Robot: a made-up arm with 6 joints. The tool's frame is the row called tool.
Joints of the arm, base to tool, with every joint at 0 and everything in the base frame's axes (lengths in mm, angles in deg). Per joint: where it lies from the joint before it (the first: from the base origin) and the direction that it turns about. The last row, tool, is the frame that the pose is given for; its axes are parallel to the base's.
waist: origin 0 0 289.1 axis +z
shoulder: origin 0 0 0 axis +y
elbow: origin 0 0 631.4 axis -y
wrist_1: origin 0 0 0 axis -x
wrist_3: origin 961.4 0 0 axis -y
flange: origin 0 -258 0 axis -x
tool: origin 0 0 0
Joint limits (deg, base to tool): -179.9..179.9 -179.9..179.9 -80..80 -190..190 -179.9..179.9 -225..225
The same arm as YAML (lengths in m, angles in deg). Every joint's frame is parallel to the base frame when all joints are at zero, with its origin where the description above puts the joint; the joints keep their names.
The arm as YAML. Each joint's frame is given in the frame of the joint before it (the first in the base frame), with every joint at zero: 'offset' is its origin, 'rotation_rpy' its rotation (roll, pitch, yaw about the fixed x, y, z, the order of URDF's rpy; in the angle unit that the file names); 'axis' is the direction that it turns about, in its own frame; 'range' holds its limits. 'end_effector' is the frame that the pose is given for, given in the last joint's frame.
length_unit: m
angle_unit: deg
chain:
  - id: waist
    offset: [0.0, 0.0, 0.2891]
    rotation_rpy: [0.0, 0.0, 0.0]
    axis: "+z"
    range: [-179.9, 179.9]
  - id: shoulder
    offset: [0.0, 0.0, 0.0]
    rotation_rpy: [0.0, 0.0, 0.0]
    axis: "+y"
    range: [-179.9, 179.9]
  - id: elbow
    offset: [0.0, 0.0, 0.6314]
    rotation_rpy: [0.0, 0.0, 0.0]
    axis: "-y"
    range: [-80.0, 80.0]
  - id: wrist_1
    offset: [0.0, 0.0, 0.0]
    rotation_rpy: [0.0, 0.0, 0.0]
    axis: "-x"
    range: [-190.0, 190.0]
  - id: wrist_3
    offset: [0.9614, 0.0, 0.0]
    rotation_rpy: [0.0, 0.0, 0.0]
    axis: "-y"
    range: [-179.9, 179.9]
  - id: flange
    offset: [0.0, -0.258, 0.0]
    rotation_rpy: [0.0, 0.0, 0.0]
    axis: "-x"
    range: [-225.0, 225.0]
end_effector:
  offset: [0.0, 0.0, 0.0]
  rotation_rpy: [0.0, 0.0, 0.0]

